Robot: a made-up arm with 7 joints. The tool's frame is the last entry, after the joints. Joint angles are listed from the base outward.
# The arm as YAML. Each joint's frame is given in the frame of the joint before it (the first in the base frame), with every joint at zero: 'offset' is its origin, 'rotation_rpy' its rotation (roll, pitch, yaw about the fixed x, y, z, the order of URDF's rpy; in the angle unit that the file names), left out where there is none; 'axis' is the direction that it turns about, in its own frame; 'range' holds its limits. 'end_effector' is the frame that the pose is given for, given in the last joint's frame.
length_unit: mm
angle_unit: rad
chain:
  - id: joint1
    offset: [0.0, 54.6, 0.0]
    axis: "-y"
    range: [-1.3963, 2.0]
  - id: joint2
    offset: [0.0, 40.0, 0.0]
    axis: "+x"
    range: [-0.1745, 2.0]
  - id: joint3
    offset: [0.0, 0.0, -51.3]
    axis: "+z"
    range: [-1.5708, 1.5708]
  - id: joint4
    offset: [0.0, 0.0, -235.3]
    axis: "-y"
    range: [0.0, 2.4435]
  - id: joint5
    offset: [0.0, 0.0, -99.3]
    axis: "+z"
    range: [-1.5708, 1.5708]
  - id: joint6
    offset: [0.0, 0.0, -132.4]
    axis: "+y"
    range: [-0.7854, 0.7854]
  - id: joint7
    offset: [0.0, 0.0, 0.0]
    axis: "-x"
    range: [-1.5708, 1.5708]
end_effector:
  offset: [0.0, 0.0, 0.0]
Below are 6 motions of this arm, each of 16 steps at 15 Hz.
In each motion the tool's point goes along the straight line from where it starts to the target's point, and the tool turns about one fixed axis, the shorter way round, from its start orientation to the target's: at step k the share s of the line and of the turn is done. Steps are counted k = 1, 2, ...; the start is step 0. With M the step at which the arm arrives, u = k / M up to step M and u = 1 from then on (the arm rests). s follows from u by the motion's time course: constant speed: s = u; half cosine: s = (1 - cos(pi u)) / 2; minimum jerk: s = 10 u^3 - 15 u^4 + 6 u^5.
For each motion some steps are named. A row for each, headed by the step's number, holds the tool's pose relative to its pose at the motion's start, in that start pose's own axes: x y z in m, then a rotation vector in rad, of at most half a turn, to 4 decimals.
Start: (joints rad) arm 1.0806 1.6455 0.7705 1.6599 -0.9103 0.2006 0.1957
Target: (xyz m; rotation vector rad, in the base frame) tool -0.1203 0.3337 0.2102 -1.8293 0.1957 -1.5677
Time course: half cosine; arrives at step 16
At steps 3, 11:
3: -0.0024 0.0031 0.0008 0.0940 0.0602 -0.0149
11: -0.0217 0.0282 0.0069 0.8676 0.5556 -0.1372

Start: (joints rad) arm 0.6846 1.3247 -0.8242 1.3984 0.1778 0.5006 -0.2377
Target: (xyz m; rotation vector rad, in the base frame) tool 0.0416 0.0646 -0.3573 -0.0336 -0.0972 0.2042
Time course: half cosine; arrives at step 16
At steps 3, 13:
3: 0.0064 -0.0266 0.0284 -0.0968 0.0800 0.0744
13: 0.0700 -0.2892 0.3081 -1.0520 0.8699 0.8085

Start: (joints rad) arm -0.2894 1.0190 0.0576 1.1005 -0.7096 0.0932 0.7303
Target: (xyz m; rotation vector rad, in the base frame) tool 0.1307 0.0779 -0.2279 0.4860 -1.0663 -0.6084
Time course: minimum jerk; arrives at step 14
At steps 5, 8, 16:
5: 0.0734 -0.0241 0.0421 0.1393 -0.1900 0.1793
8: 0.1883 -0.0618 0.1080 0.3575 -0.4876 0.4601
16: 0.2978 -0.0978 0.1709 0.5656 -0.7714 0.7278

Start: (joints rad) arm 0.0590 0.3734 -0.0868 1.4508 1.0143 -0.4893 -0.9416
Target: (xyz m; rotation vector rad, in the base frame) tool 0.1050 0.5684 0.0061 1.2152 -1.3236 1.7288
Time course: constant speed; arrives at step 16
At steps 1, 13, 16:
1: 0.0298 0.0024 -0.0087 0.0396 -0.0390 -0.0070
13: 0.3874 0.0309 -0.1125 0.5153 -0.5070 -0.0910
16: 0.4768 0.0380 -0.1385 0.6342 -0.6240 -0.1120

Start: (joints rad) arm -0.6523 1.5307 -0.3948 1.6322 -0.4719 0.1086 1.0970
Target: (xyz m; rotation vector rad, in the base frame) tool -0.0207 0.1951 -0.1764 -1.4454 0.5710 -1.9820
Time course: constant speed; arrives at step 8
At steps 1, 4, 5, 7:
1: 0.0236 -0.0120 0.0043 -0.0615 -0.0892 -0.0903
4: 0.0945 -0.0481 0.0171 -0.2458 -0.3567 -0.3614
5: 0.1181 -0.0601 0.0214 -0.3073 -0.4458 -0.4517
7: 0.1654 -0.0841 0.0300 -0.4302 -0.6242 -0.6324

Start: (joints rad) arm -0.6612 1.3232 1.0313 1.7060 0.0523 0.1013 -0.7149
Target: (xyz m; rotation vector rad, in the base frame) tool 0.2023 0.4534 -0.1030 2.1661 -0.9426 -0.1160
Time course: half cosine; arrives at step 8
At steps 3, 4, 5, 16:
3: -0.0272 -0.0268 0.0258 -0.0296 0.1224 -0.1823
4: -0.0441 -0.0434 0.0417 -0.0480 0.1983 -0.2954
5: -0.0610 -0.0601 0.0577 -0.0664 0.2742 -0.4084
16: -0.0882 -0.0869 0.0834 -0.0960 0.3966 -0.5907

